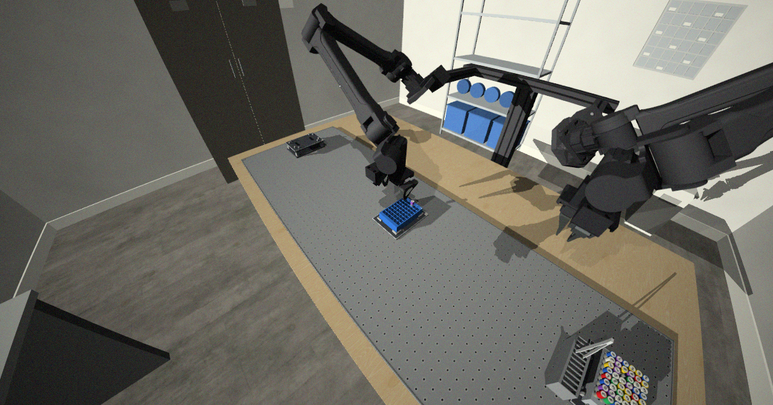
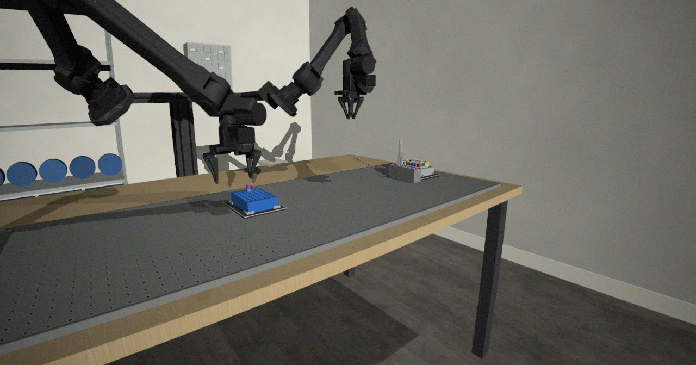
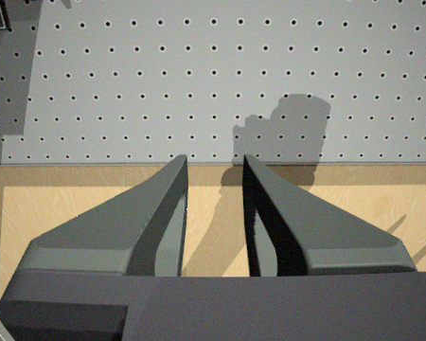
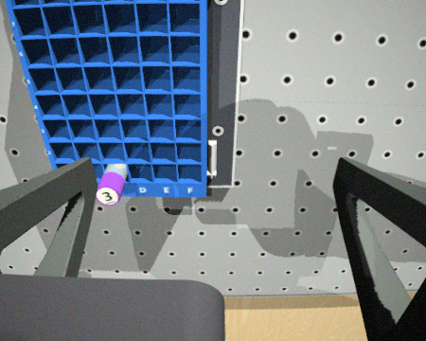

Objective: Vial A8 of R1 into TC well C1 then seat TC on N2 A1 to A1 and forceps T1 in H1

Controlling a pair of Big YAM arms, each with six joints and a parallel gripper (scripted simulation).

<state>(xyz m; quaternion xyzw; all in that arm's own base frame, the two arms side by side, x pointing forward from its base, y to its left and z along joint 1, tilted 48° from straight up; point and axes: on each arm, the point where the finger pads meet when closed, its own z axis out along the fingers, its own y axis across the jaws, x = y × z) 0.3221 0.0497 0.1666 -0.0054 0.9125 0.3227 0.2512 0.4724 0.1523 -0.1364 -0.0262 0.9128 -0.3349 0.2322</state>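
Right now the blue tube carrier TC is 7 cm below my right hand, 5 cm to the left of it and 1 cm ahead of it. From my right hand the other things lie so: grey slotted holder H1 (63 cm to the left, 7 cm below, 7 cm ahead); purple-capped vial (5 cm to the left, 5 cm below, 3 cm behind); raised nest N2 (62 cm to the right, 5 cm below, 3 cm ahead).
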